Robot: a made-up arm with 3 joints. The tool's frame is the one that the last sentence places.
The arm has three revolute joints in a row. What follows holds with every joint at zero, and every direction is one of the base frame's. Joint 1 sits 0.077 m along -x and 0.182 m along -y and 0.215 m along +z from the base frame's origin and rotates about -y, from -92.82 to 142.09 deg. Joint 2 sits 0.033 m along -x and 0.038 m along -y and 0.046 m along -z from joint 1 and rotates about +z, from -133.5 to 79.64 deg. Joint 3 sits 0.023 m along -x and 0.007 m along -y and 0.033 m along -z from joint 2 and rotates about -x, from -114.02 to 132.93 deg. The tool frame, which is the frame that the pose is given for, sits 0.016 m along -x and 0.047 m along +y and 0.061 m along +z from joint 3; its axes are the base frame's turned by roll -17.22, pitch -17.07 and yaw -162.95 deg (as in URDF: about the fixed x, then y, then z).
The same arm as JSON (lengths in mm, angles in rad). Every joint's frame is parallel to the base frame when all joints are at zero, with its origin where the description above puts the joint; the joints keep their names.
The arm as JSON. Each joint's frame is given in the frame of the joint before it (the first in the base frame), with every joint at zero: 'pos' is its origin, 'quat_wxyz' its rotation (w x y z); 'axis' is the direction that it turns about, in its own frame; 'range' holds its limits. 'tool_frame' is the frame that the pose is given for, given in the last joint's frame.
{"length_unit": "mm", "angle_unit": "rad", "joints": [{"joint": "joint 1", "pos": [-77.0, -182.0, 215.0], "quat_wxyz": [1.0, 0.0, 0.0, 0.0], "axis": [0.0, -1.0, 0.0], "range": [-1.62, 2.4799]}, {"joint": "joint 2", "pos": [-33.0, -38.0, -46.0], "quat_wxyz": [1.0, 0.0, 0.0, 0.0], "axis": [0.0, 0.0, 1.0], "range": [-2.33, 1.39]}, {"joint": "joint 3", "pos": [-23.0, -7.0, -33.0], "quat_wxyz": [1.0, 0.0, 0.0, 0.0], "axis": [-1.0, 0.0, 0.0], "range": [-1.99, 2.3201]}], "tool_frame": {"pos": [-16.0, 47.0, 61.0], "quat_wxyz": [0.122974, -0.167067, 0.124661, -0.970271]}}
